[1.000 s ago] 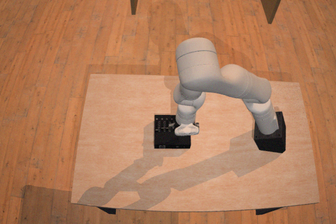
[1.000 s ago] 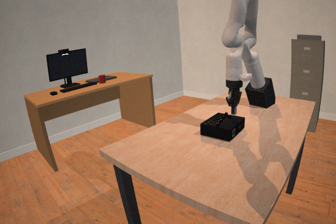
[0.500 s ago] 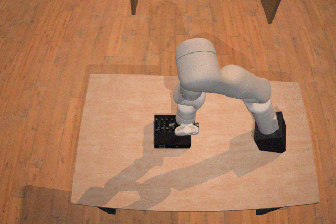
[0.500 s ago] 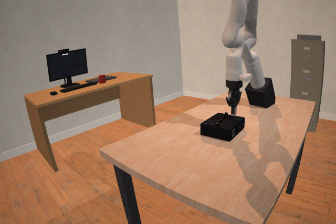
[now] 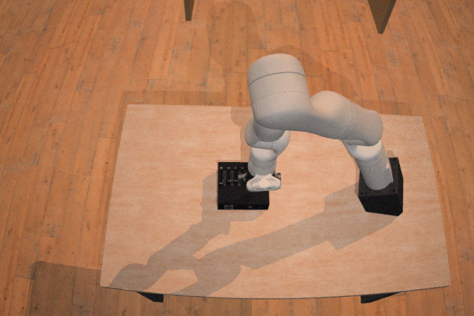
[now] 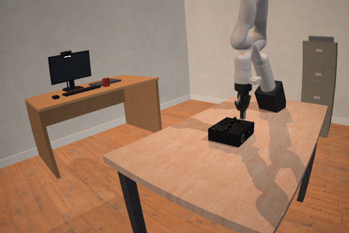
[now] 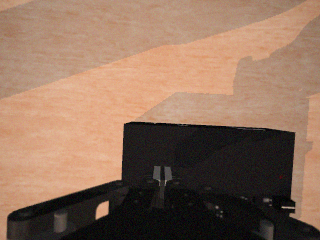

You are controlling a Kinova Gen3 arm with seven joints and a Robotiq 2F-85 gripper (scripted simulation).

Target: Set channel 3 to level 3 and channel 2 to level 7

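Right now the channel 2 fader cap is 30 mm below my hand and 20 mm to the right of it. Round my hand: channel 3 fader cap (40 mm to the right, 30 mm below, 20 mm ahead).
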